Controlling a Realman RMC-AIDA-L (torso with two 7-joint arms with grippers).
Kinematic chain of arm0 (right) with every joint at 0, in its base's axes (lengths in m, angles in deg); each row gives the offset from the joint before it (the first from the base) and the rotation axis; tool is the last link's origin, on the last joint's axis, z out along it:
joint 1: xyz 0 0 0.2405 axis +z
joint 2: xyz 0 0 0 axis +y
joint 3: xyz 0 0 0.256 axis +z
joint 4: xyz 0 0 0 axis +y
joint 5: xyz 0 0 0.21 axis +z
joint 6: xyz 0 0 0 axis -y
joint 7: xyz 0 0 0.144 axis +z
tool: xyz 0 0 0
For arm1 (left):
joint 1: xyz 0 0 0.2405 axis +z
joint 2: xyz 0 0 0 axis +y
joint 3: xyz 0 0 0.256 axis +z
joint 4: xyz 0 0 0 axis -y
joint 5: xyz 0 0 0.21 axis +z
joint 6: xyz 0 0 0 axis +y
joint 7: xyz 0 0 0.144 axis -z
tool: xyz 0 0 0
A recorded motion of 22 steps. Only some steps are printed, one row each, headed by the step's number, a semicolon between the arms.
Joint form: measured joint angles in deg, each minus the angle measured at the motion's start. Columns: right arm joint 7, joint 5, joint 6, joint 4, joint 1, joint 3, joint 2; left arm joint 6, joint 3, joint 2, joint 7, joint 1, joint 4, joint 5.
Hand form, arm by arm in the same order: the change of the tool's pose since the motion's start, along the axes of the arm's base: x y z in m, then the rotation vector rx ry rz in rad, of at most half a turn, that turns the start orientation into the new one. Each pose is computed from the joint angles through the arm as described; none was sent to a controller.
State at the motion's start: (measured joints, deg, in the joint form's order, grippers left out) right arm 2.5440 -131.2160 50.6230 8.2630 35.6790 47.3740 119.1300; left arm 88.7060 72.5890 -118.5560 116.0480 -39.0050 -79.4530 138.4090
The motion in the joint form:
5: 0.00 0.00 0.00 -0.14 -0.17 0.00 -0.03; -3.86 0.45 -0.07 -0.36 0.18 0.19 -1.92
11: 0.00 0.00 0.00 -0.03 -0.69 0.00 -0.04; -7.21 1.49 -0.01 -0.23 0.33 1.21 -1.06
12: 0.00 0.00 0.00 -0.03 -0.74 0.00 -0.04; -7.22 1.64 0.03 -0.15 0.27 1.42 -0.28
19: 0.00 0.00 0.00 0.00 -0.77 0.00 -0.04; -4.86 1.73 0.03 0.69 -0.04 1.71 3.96
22: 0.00 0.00 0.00 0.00 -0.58 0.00 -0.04; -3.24 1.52 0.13 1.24 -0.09 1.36 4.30
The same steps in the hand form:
5: 0.0020 -0.0009 0.0005 0.0006 -0.0023 -0.0045; 0.0068 0.0060 -0.0015 0.0406 -0.0459 -0.0273
11: 0.0050 -0.0035 0.0004 0.0005 -0.0010 -0.0124; 0.0041 0.0120 -0.0043 0.0783 -0.0382 -0.0303
12: 0.0053 -0.0038 0.0004 0.0005 -0.0010 -0.0133; 0.0020 0.0126 -0.0045 0.0800 -0.0237 -0.0270
19: 0.0053 -0.0039 0.0003 0.0004 -0.0006 -0.0134; -0.0087 0.0109 -0.0036 0.0674 0.0543 0.0045
22: 0.0041 -0.0029 0.0003 0.0004 -0.0006 -0.0101; -0.0099 0.0083 -0.0021 0.0532 0.0641 0.0191

